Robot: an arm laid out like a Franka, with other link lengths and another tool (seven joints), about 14 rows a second.
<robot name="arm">
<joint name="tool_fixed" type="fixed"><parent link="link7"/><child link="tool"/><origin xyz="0.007 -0.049 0.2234" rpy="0 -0.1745 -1.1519"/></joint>
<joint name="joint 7" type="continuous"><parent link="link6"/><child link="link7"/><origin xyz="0.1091 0 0" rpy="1.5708 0 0"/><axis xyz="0 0 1"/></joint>
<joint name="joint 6" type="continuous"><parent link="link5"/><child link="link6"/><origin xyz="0 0 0" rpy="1.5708 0 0"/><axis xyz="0 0 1"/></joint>
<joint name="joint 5" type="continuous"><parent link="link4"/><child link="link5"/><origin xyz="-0.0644 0.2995 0" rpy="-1.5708 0 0"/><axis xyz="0 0 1"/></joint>
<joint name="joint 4" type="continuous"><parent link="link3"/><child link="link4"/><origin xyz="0.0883 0 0" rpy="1.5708 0 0"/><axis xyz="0 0 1"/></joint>
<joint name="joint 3" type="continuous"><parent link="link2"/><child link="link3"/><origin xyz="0 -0.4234 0" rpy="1.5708 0 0"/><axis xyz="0 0 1"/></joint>
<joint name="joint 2" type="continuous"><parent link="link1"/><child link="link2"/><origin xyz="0 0 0" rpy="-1.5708 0 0"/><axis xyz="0 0 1"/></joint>
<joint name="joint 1" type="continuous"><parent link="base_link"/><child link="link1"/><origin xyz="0 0 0.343" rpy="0 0 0"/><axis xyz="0 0 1"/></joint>
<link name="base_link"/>
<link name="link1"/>
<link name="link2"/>
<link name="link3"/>
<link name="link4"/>
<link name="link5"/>
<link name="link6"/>
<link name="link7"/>
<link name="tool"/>
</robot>
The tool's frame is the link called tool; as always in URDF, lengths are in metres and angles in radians. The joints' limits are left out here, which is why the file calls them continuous.
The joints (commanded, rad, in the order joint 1, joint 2, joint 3, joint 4, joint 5, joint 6, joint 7), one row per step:
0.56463, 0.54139, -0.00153, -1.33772, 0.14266, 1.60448, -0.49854
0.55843, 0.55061, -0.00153, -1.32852, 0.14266, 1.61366, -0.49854
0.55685, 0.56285, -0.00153, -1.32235, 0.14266, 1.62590, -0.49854
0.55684, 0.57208, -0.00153, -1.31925, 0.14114, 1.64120, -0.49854
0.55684, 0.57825, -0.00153, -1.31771, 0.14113, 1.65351, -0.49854
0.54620, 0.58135, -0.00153, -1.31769, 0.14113, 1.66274, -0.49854
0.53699, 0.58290, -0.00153, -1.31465, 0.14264, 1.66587, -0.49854
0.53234, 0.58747, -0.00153, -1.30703, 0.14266, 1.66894, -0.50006
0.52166, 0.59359, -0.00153, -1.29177, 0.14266, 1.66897, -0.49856
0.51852, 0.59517, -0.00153, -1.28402, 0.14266, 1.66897, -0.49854
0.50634, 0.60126, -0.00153, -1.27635, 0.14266, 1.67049, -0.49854
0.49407, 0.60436, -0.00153, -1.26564, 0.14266, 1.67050, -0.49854
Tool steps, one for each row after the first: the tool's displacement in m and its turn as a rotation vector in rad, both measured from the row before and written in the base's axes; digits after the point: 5 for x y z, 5 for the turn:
0.00688, -0.00046, -0.00247, 0.00447, -0.00790, -0.00743
0.00512, 0.00179, -0.00535, 0.00273, -0.00543, -0.00322
0.00442, 0.00210, -0.00450, 0.00295, -0.00879, -0.00158
0.00316, 0.00174, -0.00305, 0.00351, -0.00672, -0.00163
0.00636, -0.00437, -0.00168, 0.00281, -0.00538, -0.01186
0.00497, -0.00371, 0.00026, 0.00346, -0.00327, -0.01011
0.00435, -0.00104, -0.00022, 0.00339, -0.00532, -0.00359
0.00795, -0.00346, 0.00128, 0.00421, -0.00792, -0.01212
0.00304, -0.00065, 0.00167, 0.00305, -0.00536, -0.00315
0.00703, -0.00533, -0.00128, 0.00145, -0.00273, -0.01238
0.00726, -0.00534, 0.00171, 0.00364, -0.00669, -0.01226

